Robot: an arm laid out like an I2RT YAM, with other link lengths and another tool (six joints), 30 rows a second.
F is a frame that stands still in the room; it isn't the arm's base.
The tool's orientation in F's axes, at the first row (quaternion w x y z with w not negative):
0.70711 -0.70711 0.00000 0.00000
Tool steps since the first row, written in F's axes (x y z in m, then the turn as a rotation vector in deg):
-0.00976 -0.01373 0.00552 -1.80 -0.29 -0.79
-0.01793 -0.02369 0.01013 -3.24 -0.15 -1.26
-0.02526 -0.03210 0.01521 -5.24 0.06 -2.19
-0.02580 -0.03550 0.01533 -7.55 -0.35 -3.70
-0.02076 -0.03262 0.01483 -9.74 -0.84 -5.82
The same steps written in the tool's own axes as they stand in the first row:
-0.00976 -0.00552 -0.01373 -1.80 0.79 -0.29
-0.01793 -0.01013 -0.02369 -3.24 1.26 -0.15
-0.02526 -0.01521 -0.03210 -5.24 2.19 0.06
-0.02580 -0.01533 -0.03550 -7.55 3.70 -0.35
-0.02076 -0.01483 -0.03262 -9.74 5.82 -0.84

